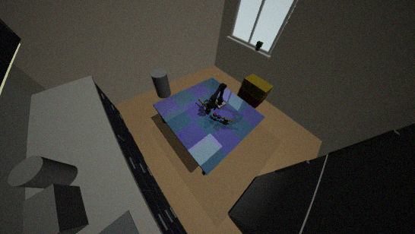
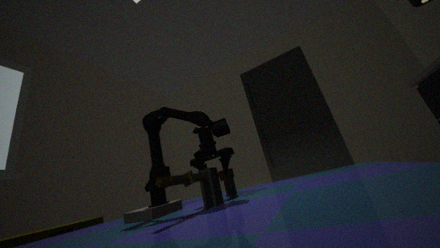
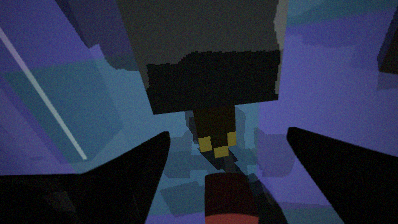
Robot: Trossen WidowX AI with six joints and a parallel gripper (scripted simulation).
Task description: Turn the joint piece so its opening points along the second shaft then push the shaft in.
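Now: the red joint piece 80 mm to the left of my gripper tip, 10 mm behind it and 10 mm above it.
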